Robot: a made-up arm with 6 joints. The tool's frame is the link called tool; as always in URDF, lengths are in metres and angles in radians. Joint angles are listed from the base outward.
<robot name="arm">
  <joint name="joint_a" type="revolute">
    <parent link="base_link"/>
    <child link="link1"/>
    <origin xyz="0 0 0.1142" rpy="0 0 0"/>
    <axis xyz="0 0 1"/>
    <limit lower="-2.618" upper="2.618"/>
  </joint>
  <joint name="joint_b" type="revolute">
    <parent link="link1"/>
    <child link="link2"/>
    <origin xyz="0 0 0" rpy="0 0 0"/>
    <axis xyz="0.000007 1 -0.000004"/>
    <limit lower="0" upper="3.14"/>
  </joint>
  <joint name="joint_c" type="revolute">
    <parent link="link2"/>
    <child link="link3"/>
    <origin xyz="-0.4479 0 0.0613" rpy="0 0 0"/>
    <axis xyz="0.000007 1 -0.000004"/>
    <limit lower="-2.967" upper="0"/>
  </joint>
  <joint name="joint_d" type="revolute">
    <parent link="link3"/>
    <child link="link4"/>
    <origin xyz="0.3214 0 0.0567" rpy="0 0 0"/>
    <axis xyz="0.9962 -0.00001 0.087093"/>
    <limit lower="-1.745" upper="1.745"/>
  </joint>
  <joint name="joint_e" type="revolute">
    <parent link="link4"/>
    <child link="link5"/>
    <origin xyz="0 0 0" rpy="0 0 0"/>
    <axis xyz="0.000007 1 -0.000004"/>
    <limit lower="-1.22" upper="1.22"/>
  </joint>
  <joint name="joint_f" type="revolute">
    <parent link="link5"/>
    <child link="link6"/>
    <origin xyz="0.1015 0 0.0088" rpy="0 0 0"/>
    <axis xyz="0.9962 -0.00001 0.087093"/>
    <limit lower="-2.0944" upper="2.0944"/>
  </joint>
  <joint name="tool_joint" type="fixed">
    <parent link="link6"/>
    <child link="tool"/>
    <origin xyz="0 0 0" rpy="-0.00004 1.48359 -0.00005"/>
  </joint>
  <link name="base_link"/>
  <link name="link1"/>
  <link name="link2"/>
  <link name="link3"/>
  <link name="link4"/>
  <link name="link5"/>
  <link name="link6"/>
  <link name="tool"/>
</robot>
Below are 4 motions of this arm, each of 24 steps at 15 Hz.
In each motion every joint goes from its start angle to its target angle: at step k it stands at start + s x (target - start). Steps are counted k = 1, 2, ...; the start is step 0. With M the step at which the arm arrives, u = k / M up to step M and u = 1 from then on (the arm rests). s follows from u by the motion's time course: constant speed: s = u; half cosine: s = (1 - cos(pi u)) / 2; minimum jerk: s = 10 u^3 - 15 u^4 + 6 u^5.
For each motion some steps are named. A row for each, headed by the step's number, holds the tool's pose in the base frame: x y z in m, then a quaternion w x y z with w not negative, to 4 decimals.
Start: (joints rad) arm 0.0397 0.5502 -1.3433 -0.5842 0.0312 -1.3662
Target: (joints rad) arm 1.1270 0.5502 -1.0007 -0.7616 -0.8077 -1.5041
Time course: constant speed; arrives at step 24
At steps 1, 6, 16, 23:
1: -0.0947 -0.0079 0.7445 0.5547 -0.2941 0.1778 -0.7578
6: -0.0818 -0.0152 0.7344 0.6352 -0.3045 0.0762 -0.7057
16: -0.0679 -0.0192 0.7051 0.7786 -0.2644 -0.1233 -0.5556
23: -0.0678 -0.0238 0.6778 0.8552 -0.1893 -0.2446 -0.4160

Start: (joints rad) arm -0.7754 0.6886 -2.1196 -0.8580 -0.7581 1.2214
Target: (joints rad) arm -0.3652 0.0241 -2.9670 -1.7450 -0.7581 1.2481
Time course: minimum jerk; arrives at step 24
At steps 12, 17, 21, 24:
12: -0.5464 0.4307 0.6018 0.7576 -0.4271 -0.3160 -0.3792
17: -0.7185 0.4043 0.3404 0.6254 -0.3181 -0.5143 -0.4932
21: -0.7606 0.3707 0.2279 0.5727 -0.2433 -0.5809 -0.5248
24: -0.7644 0.3661 0.2144 0.5665 -0.2335 -0.5881 -0.5279

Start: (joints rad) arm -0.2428 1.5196 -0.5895 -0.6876 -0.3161 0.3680
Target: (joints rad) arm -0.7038 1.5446 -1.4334 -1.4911 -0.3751 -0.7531
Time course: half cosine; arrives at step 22
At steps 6, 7, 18, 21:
6: 0.3822 -0.1024 0.3310 0.5061 -0.1887 0.8289 -0.1454
7: 0.3897 -0.1149 0.3471 0.5105 -0.2262 0.8089 -0.1840
18: 0.3918 -0.2623 0.5599 0.2620 -0.5554 0.4552 -0.6448
21: 0.3831 -0.2751 0.5833 0.2039 -0.5743 0.4099 -0.6787

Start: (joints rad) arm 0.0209 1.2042 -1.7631 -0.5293 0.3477 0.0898
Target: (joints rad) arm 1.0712 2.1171 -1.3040 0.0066 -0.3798 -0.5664
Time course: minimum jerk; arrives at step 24
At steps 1, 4, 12, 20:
1: 0.2345 -0.0125 0.8063 0.7890 -0.0551 0.5758 -0.2071
4: 0.2600 -0.0007 0.7949 0.7851 -0.0783 0.5841 -0.1906
12: 0.4519 0.2751 0.5677 0.6982 -0.3586 0.6193 0.0177
20: 0.3277 0.5514 0.2602 0.5670 -0.5799 0.5679 0.1403

